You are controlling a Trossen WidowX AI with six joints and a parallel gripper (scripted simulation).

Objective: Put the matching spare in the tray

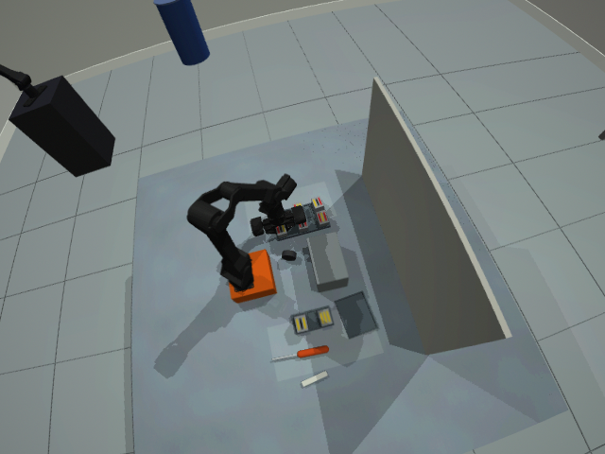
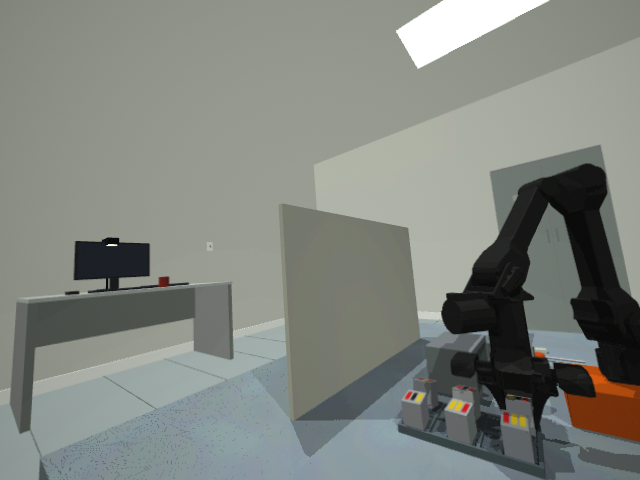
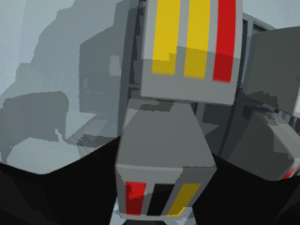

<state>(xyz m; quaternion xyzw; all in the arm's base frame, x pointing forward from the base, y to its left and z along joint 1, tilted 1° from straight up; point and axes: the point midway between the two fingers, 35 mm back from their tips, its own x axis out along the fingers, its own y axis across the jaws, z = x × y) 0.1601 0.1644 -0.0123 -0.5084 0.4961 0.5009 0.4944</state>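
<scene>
My gripper tip is 170 mm short of the tray, 350 mm to the left of it and 10 mm above it. The rest, counted from my gripper tip: black tape roll (10 mm ahead, 100 mm to the right, 10 mm above); then grey mounted unit (120 mm ahead, 160 mm to the right, 30 mm above); then grey spare (30 mm above).
</scene>
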